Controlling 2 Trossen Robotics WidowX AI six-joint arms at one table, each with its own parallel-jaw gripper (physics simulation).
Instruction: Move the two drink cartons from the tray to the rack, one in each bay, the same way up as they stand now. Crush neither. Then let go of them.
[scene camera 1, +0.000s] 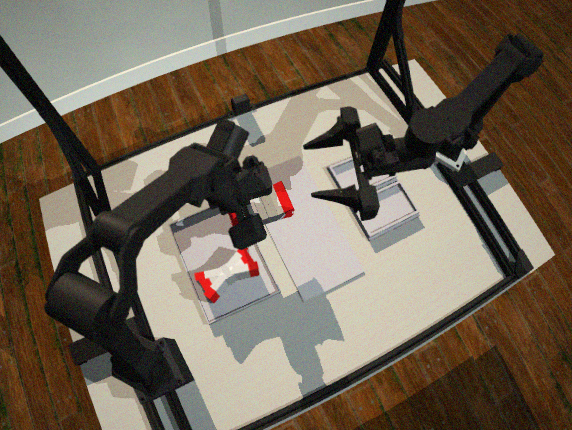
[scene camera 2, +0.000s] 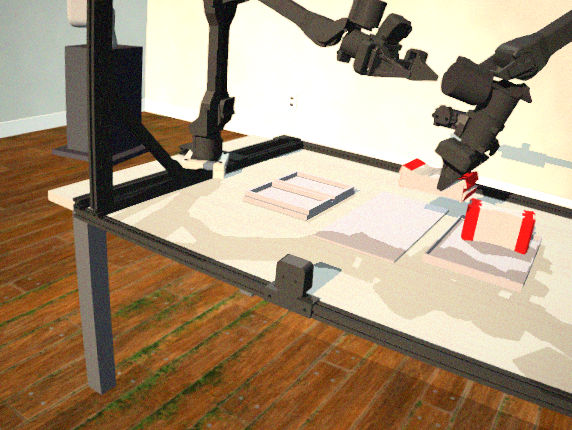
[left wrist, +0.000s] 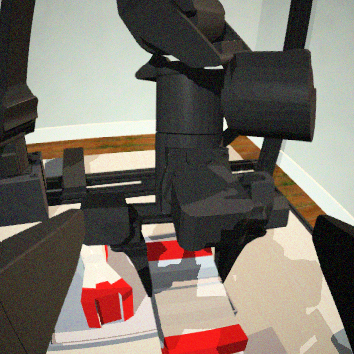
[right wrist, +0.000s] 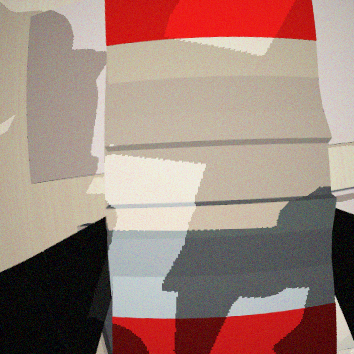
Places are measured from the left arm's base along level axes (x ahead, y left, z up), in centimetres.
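Pixels of known places: left gripper, fingertip midpoint: (scene camera 1: 307, 170) (scene camera 2: 424, 77) (left wrist: 203, 225); right gripper, fingertip midpoint: (scene camera 1: 251, 210) (scene camera 2: 446, 185) (left wrist: 183, 290) (right wrist: 218, 222); left arm's base at its link origin: (scene camera 2: 206, 156); right arm's base at its link origin: (scene camera 1: 151, 370) (left wrist: 14, 166).
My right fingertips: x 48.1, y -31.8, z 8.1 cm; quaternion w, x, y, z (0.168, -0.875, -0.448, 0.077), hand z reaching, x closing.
For each thing: its top centre in the pictures, then the offset to it from my right fingertips. "spot": a spot on its surface instead. Level surfaces: height alone.
- white drink carton with red ends, top centre: (right wrist: 230, 173) (left wrist: 192, 284) (scene camera 2: 441, 165) (scene camera 1: 258, 202) dy +1.0, dx -1.3, dz +3.3 cm
- second carton at its top centre: (left wrist: 93, 258) (scene camera 2: 502, 209) (scene camera 1: 226, 270) dy +2.1, dx +12.8, dz -4.3 cm
- grey tray at its top centre: (left wrist: 131, 280) (scene camera 2: 488, 244) (scene camera 1: 221, 256) dy -1.9, dx +9.9, dz -10.1 cm
- two-bay rack at its top centre: (scene camera 2: 302, 188) (scene camera 1: 374, 188) dy +19.4, dx -25.1, dz -9.7 cm
- pale flat mat at its surface level: dz -11.3 cm
- small black block at a spot on its surface: (scene camera 2: 294, 276) (scene camera 1: 236, 100) spot: dy -24.4, dx -26.8, dz -8.0 cm
My right gripper (scene camera 1: 259, 207) (scene camera 2: 448, 182) is shut on a white drink carton with red ends (scene camera 1: 275, 204) (scene camera 2: 422, 177) (left wrist: 194, 298) (right wrist: 218, 116). It holds the carton on its side, a little above the tray's far corner and the edge of the mat. The second carton (scene camera 1: 225, 273) (scene camera 2: 473, 223) (left wrist: 105, 305) lies on its side in the grey tray (scene camera 1: 248, 295) (scene camera 2: 457, 257). The two-bay rack (scene camera 1: 400, 206) (scene camera 2: 301, 194) stands on the far side of the mat. My left gripper (scene camera 1: 309, 171) (scene camera 2: 418, 68) is open and empty, high above the rack.
A pale flat mat (scene camera 1: 316, 241) (scene camera 2: 384, 222) lies between tray and rack. A black frame rail runs round the table, with a small black block (scene camera 1: 241, 103) (scene camera 2: 294, 276) on one edge. Upright frame posts stand at the corners.
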